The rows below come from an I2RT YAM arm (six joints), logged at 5 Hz.
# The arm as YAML. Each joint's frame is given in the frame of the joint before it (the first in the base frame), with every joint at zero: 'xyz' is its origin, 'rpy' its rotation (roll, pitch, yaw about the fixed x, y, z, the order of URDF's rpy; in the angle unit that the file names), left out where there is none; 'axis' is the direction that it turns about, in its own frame. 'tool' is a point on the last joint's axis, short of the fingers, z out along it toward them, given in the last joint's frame.
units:
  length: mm
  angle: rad
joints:
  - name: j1
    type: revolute
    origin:
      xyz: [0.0, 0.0, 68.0]
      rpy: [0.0, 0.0, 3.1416]
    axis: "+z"
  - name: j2
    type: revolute
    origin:
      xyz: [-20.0, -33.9, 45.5]
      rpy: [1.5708, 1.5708, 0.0]
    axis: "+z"
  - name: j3
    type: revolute
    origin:
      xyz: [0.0, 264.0, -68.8]
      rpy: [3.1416, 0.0, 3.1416]
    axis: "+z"
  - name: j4
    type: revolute
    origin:
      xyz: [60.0, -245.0, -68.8]
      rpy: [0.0, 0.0, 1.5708]
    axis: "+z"
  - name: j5
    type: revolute
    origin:
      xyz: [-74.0, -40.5, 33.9]
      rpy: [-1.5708, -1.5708, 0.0]
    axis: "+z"
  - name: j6
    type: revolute
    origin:
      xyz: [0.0, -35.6, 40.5]
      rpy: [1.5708, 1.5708, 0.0]
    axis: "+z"
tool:
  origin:
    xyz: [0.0, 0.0, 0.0]
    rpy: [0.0, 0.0, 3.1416]
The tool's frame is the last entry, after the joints.
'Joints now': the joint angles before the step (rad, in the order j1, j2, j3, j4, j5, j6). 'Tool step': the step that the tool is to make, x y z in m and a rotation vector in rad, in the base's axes. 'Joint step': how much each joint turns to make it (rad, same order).
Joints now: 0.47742 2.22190 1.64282 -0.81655 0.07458 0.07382
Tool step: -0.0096 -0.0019 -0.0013 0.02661 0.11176 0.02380
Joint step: -0.00007 -0.00010 0.00001 -0.08671 -0.07745 -0.01381
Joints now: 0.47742 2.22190 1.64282 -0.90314 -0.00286 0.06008
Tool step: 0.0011 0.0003 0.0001 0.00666 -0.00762 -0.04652
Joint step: -0.00040 0.00012 0.00020 0.00984 0.00190 0.04614
